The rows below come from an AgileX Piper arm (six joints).
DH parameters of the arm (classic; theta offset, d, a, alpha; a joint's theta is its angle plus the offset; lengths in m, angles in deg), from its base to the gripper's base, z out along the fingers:
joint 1: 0 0.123 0 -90
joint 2: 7.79 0 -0.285 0
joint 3: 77.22 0 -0.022 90
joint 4: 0 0.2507 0 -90
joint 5: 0 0 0 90
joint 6: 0 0.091 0 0
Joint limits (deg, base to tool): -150..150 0..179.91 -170..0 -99.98..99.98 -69.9..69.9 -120..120
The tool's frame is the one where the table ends.
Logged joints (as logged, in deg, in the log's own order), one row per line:
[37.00 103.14 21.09 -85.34 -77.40 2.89]
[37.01 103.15 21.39 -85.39 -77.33 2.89]
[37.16 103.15 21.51 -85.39 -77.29 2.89]
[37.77 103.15 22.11 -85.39 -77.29 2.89]
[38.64 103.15 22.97 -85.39 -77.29 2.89]
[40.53 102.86 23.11 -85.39 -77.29 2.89]
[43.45 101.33 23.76 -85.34 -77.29 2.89]
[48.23 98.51 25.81 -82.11 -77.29 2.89]
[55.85 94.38 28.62 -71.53 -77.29 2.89]
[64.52 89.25 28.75 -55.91 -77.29 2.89]
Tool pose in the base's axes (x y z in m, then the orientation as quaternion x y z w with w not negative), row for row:
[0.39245 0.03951 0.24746 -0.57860 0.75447 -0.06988 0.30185]
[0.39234 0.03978 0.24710 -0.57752 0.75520 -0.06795 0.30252]
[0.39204 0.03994 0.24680 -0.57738 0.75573 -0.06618 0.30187]
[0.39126 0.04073 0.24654 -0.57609 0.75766 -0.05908 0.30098]
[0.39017 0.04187 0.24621 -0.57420 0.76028 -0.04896 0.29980]
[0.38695 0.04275 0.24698 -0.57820 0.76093 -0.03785 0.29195]
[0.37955 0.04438 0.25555 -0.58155 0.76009 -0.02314 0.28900]
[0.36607 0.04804 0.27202 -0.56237 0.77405 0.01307 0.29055]
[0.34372 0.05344 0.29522 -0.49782 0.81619 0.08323 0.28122]
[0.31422 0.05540 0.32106 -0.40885 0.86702 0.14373 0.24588]
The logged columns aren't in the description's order. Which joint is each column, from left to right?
Columns, left to right: joint 5, joint 2, joint 4, joint 6, joint 3, joint 1.
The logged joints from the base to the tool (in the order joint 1, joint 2, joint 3, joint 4, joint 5, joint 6), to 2 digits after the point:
[2.89 103.14 -77.40 21.09 37.00 -85.34]
[2.89 103.15 -77.33 21.39 37.01 -85.39]
[2.89 103.15 -77.29 21.51 37.16 -85.39]
[2.89 103.15 -77.29 22.11 37.77 -85.39]
[2.89 103.15 -77.29 22.97 38.64 -85.39]
[2.89 102.86 -77.29 23.11 40.53 -85.39]
[2.89 101.33 -77.29 23.76 43.45 -85.34]
[2.89 98.51 -77.29 25.81 48.23 -82.11]
[2.89 94.38 -77.29 28.62 55.85 -71.53]
[2.89 89.25 -77.29 28.75 64.52 -55.91]

